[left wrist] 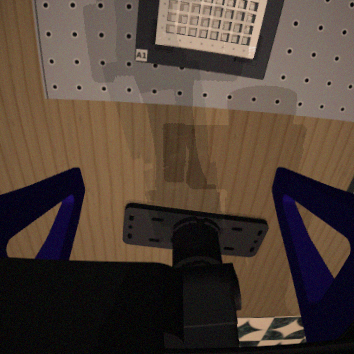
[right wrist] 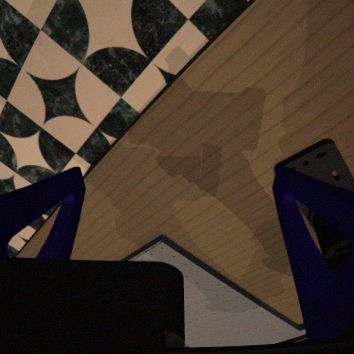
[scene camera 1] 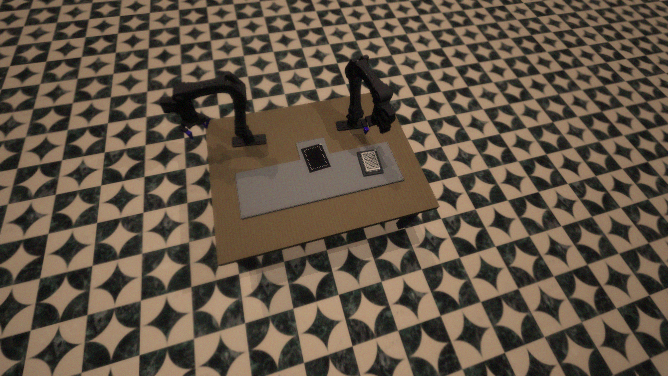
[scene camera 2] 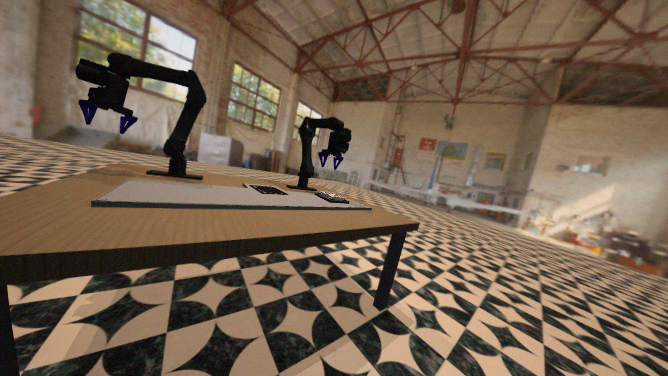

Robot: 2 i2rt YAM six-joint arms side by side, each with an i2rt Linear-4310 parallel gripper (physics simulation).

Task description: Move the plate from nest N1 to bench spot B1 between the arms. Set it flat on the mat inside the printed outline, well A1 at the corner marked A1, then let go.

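Seen in the pictures: left gripper, fingertip midpoint: [left wrist: 177,177] [scene camera 1: 372,131] [scene camera 2: 328,168]; right gripper, fingertip midpoint: [right wrist: 178,176] [scene camera 1: 199,133] [scene camera 2: 105,129]; left arm's base, link origin: [left wrist: 194,229] [scene camera 1: 351,125] [scene camera 2: 301,188]; right arm's base, link origin: [scene camera 1: 249,141] [scene camera 2: 176,176].
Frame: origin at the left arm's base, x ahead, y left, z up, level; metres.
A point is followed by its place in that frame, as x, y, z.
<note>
The cream well plate [scene camera 1: 370,161] @[0.304, 0.043, 0.036] [scene camera 2: 332,195] @[0.332, 0.027, 0.039] [left wrist: 212,25] @[0.258, 0.039, 0.028] sits in the dark nest N1 [left wrist: 146,27] @[0.247, 0.094, 0.025], on the right in scene camera 1. A label A1 shows at the nest's corner in the left wrist view. Bench spot B1 [scene camera 1: 315,158] @[0.225, -0.268, 0.015] [scene camera 2: 269,190] @[0.237, -0.265, 0.015] is a black mat with a thin light outline, between the arms, with nothing on it. My left gripper [scene camera 1: 376,129] @[0.193, 0.058, 0.170] [scene camera 2: 330,167] @[0.193, 0.058, 0.170] [left wrist: 177,177] @[0.193, 0.058, 0.170] is open and empty, raised between its arm base and the plate. My right gripper [scene camera 1: 198,129] @[0.069, -0.869, 0.153] [scene camera 2: 105,128] @[0.069, -0.869, 0.153] [right wrist: 178,176] @[0.069, -0.869, 0.153] is open and empty, raised at the table's left edge, far from the plate.
A grey perforated board [scene camera 1: 280,190] @[0.400, -0.488, 0.013] [scene camera 2: 200,196] @[0.424, -0.516, 0.011] [right wrist: 225,325] @[0.338, -0.451, 0.013] lies on the wooden table [scene camera 1: 300,232] @[0.648, -0.409, 0.000] [scene camera 2: 200,230] @[0.657, -0.494, 0.000] under both spots. The right arm's base [scene camera 1: 249,140] @[0.066, -0.634, 0.044] [right wrist: 320,155] @[0.018, -0.730, 0.007] and left arm's base [scene camera 1: 345,125] @[0.006, -0.043, 0.010] [left wrist: 150,230] @[-0.003, 0.062, 0.010] stand along the table's back.
</note>
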